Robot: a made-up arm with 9 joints. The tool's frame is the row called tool. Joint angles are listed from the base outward. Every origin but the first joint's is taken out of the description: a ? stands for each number. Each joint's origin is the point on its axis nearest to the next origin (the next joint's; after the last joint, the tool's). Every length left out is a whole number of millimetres.
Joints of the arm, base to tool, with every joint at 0 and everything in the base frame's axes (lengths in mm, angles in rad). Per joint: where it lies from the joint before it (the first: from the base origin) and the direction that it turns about. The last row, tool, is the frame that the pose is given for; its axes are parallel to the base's.
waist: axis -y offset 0 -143 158
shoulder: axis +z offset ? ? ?
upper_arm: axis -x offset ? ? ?
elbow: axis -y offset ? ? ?
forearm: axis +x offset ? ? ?
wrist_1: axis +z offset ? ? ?
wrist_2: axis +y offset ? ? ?
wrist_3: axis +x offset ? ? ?
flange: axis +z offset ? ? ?
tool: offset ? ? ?
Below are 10 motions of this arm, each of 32 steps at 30 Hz.
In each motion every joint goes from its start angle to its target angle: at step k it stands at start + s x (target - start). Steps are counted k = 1, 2, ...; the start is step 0. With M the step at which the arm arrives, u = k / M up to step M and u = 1 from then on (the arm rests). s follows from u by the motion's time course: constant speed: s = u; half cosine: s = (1 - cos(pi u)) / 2; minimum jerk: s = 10 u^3 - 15 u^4 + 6 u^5.
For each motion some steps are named. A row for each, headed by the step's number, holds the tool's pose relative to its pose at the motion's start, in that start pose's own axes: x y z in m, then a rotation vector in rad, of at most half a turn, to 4 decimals.
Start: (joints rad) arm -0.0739 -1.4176 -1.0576 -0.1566 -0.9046 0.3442 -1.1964 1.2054 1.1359
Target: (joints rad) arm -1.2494 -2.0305 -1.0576 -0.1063 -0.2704 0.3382 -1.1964 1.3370 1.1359
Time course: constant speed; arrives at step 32
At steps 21, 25, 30, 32:
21: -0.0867 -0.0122 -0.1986 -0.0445 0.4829 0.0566
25: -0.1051 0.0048 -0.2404 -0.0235 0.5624 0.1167
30: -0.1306 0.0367 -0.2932 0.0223 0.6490 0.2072
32: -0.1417 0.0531 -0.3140 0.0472 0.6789 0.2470

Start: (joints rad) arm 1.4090 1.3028 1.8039 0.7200 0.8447 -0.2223 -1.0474 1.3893 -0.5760
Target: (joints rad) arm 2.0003 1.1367 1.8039 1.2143 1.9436 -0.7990 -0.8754 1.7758 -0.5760
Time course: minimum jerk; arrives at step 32
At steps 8, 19, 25, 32:
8: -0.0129 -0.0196 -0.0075 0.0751 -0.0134 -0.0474
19: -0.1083 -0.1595 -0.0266 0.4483 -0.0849 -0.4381
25: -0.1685 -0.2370 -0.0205 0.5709 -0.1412 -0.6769
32: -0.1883 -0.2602 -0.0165 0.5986 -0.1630 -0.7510

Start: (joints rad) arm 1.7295 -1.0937 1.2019 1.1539 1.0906 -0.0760 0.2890 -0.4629 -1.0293
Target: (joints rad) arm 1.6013 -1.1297 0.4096 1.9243 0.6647 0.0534 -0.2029 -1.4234 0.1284
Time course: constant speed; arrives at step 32
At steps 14, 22, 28, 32:
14: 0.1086 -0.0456 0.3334 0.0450 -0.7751 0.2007
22: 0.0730 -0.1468 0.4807 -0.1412 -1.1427 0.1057
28: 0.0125 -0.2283 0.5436 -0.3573 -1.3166 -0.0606
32: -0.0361 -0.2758 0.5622 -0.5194 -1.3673 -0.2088

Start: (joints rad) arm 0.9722 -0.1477 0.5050 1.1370 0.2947 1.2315 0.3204 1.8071 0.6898
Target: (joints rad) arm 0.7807 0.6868 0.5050 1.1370 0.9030 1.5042 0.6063 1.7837 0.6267
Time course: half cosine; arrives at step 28
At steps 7, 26, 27, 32:
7: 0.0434 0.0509 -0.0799 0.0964 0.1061 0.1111
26: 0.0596 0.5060 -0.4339 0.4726 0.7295 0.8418
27: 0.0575 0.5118 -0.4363 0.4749 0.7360 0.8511
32: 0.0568 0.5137 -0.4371 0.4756 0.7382 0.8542

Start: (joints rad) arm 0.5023 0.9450 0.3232 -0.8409 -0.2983 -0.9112 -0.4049 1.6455 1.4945
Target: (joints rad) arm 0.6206 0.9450 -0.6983 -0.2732 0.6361 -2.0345 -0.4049 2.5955 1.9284
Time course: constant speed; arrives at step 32
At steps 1, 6, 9, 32:
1: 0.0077 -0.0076 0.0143 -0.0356 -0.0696 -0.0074
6: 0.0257 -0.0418 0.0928 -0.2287 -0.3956 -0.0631
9: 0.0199 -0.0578 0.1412 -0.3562 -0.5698 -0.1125
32: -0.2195 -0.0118 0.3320 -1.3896 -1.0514 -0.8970

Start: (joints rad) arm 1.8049 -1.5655 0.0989 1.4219 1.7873 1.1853 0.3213 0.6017 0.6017
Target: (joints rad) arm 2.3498 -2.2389 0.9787 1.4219 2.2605 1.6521 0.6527 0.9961 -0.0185
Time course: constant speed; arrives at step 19
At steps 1, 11, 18, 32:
1: -0.0204 -0.0012 -0.0196 0.0377 0.0199 -0.0368
11: -0.2505 0.0036 -0.1401 0.3333 0.1413 -0.5074
18: -0.3798 0.0205 -0.1626 0.4706 0.1051 -0.8769
32: -0.3935 0.0224 -0.1633 0.4873 0.0906 -0.9281

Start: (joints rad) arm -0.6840 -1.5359 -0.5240 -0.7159 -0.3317 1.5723 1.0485 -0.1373 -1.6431
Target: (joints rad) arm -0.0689 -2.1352 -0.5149 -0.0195 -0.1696 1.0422 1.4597 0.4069 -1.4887
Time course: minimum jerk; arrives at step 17
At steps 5, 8, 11, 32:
5: 0.0077 -0.0088 -0.0199 0.0649 0.1434 -0.1698
8: -0.0016 0.0004 -0.0499 0.2717 0.4801 -0.4090
11: -0.0299 0.0519 -0.0455 0.5959 0.9125 -0.5289
32: -0.0487 0.1021 0.0017 0.8861 1.2625 -0.5118

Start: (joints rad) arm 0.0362 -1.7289 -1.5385 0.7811 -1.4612 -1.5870 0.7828 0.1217 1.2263
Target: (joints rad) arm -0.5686 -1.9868 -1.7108 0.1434 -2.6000 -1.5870 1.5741 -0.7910 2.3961
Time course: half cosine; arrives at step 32
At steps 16, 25, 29, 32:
16: 0.1290 0.0281 0.1643 -0.3624 0.4523 0.8075
25: 0.1675 0.1125 0.3166 -0.5720 0.9345 1.2601
29: 0.1665 0.1400 0.3564 -0.6091 1.0657 1.3347
32: 0.1656 0.1469 0.3658 -0.6169 1.0972 1.3500

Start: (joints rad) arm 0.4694 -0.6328 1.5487 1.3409 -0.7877 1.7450 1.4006 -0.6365 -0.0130
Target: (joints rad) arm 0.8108 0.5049 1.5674 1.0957 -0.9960 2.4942 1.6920 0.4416 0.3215
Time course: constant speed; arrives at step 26
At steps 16, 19, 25, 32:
16: -0.3121 0.3457 -0.2880 0.7140 0.5267 0.2195
19: -0.3919 0.4181 -0.2933 0.8566 0.6220 0.2362
25: -0.5542 0.5520 -0.2524 1.1409 0.8084 0.2373
32: -0.5805 0.5720 -0.2392 1.1876 0.8388 0.2328

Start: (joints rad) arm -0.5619 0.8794 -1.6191 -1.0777 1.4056 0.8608 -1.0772 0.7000 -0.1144
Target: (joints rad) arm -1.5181 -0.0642 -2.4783 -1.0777 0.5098 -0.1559 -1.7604 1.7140 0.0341
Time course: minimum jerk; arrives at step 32
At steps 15, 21, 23, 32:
15: 0.1161 0.2941 0.2043 0.6956 -0.1925 0.0990
21: 0.0932 0.4595 0.4898 1.1645 -0.2846 0.4791
23: 0.0572 0.4874 0.5723 1.2709 -0.3032 0.6242
32: -0.0330 0.5133 0.7007 1.4190 -0.3270 0.8987

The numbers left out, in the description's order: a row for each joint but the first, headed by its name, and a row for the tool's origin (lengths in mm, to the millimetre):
shoulder: 26 0 -53
upper_arm: 45 66 0
elbow: 0 128 208
forearm: 6 0 87
wrist_1: 0 5 -146
wrist_2: -118 101 0
wrist_3: 291 0 -13
flange: 0 -104 -118
tool: 118 -84 0

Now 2 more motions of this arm.
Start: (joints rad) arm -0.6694 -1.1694 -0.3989 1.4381 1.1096 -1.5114 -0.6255 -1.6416 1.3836
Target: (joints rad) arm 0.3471 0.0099 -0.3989 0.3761 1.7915 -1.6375 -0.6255 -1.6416 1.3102
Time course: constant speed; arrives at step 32
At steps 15, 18, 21, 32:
15: -0.0033 0.0825 -0.0152 0.2742 0.3283 1.0272
18: -0.0242 0.1007 -0.0168 0.2612 0.3840 1.2331
21: -0.0511 0.1150 -0.0200 0.2224 0.4398 1.4314
32: -0.1706 0.1177 -0.0624 -0.1443 0.6661 2.0223

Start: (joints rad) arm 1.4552 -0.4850 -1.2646 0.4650 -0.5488 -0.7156 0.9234 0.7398 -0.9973
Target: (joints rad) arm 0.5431 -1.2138 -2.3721 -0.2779 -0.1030 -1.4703 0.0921 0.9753 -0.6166
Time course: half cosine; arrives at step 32
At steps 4, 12, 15, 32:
4: -0.0036 0.0030 -0.0021 0.0486 0.0344 -0.0207
12: -0.0256 0.0360 0.0111 0.4229 0.2217 -0.1393
15: -0.0314 0.0515 0.0357 0.6201 0.2795 -0.1829
32: -0.0136 0.0172 0.1688 1.1721 0.2566 -0.2271

